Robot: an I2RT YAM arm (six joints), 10 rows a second.
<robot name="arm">
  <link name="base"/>
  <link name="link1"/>
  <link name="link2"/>
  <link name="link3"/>
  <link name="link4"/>
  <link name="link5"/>
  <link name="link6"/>
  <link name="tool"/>
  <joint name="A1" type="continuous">
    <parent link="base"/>
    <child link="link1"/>
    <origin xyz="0 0 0.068" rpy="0 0 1.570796"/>
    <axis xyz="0 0 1"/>
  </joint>
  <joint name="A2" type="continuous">
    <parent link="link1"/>
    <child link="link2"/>
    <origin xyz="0.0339 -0.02 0.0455" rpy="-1.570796 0 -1.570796"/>
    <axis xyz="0 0 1"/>
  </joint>
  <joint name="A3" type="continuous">
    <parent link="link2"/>
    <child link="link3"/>
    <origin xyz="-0.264 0 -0.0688" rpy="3.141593 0 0"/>
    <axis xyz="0 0 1"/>
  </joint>
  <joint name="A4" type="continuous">
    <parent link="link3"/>
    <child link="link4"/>
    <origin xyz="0.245 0.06 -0.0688" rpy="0 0 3.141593"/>
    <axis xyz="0 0 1"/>
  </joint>
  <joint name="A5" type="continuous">
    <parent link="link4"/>
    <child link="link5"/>
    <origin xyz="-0.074 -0.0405 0.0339" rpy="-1.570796 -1.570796 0"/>
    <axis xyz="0 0 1"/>
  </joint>
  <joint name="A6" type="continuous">
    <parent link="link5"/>
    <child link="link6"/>
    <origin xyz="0 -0.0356 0.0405" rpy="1.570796 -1.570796 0"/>
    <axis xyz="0 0 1"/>
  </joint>
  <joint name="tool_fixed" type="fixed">
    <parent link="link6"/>
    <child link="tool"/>
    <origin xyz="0 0 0"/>
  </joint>
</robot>
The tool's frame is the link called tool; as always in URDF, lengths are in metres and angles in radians. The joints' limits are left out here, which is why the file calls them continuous.
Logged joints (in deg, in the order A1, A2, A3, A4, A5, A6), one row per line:
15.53, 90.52, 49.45, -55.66, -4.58, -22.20
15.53, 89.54, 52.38, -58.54, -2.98, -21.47
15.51, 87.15, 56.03, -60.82, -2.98, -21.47
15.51, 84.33, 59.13, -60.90, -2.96, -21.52
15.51, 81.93, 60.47, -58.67, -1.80, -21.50
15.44, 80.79, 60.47, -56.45, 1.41, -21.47
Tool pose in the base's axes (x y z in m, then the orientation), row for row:
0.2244, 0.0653, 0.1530, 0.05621, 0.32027, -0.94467, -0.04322
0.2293, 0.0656, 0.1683, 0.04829, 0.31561, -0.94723, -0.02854
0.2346, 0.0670, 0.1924, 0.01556, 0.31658, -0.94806, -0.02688
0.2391, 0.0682, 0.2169, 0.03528, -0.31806, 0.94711, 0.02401
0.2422, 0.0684, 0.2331, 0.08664, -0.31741, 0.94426, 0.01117
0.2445, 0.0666, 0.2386, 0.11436, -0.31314, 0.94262, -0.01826
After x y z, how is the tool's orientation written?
As a quaternion, w x y z.
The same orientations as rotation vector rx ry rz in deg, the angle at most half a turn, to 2 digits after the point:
55.67, -164.21, -7.51
55.13, -165.45, -4.99
56.43, -168.98, -4.79
-56.00, 166.75, 4.23
-54.18, 161.19, 1.91
-52.60, 158.33, -3.07

